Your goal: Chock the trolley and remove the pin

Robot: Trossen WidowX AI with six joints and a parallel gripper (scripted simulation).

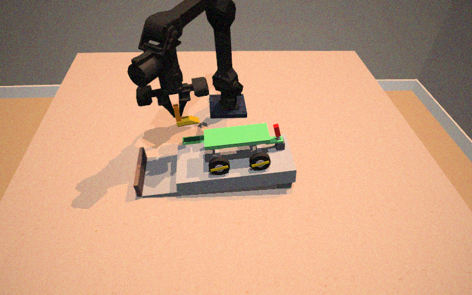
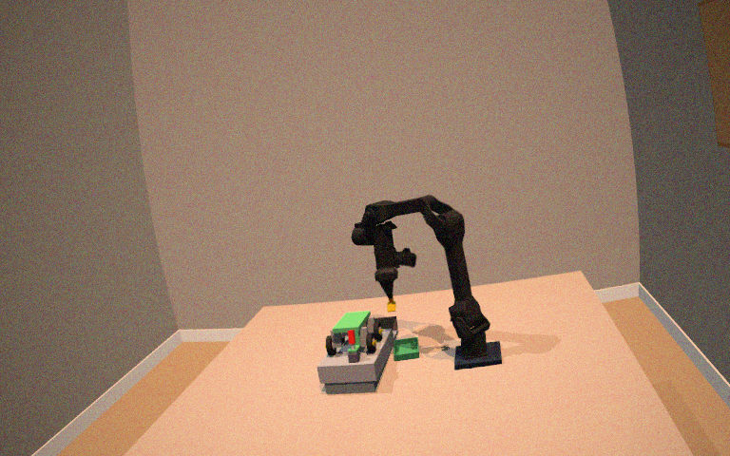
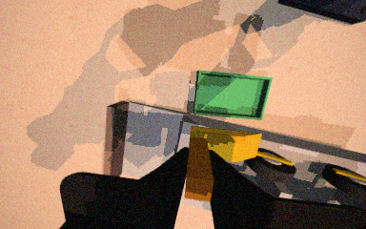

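My gripper tip is now 10 cm short of the red-headed stop pin, 27 cm to the right of it and 3 cm above it. Round my gripper tip: yellow chock 2 cm to the left, 1 cm below; then brown upright block 7 cm ahead, 12 cm to the right, 12 cm below; then green tray 3 cm behind, 7 cm to the left, 16 cm below.
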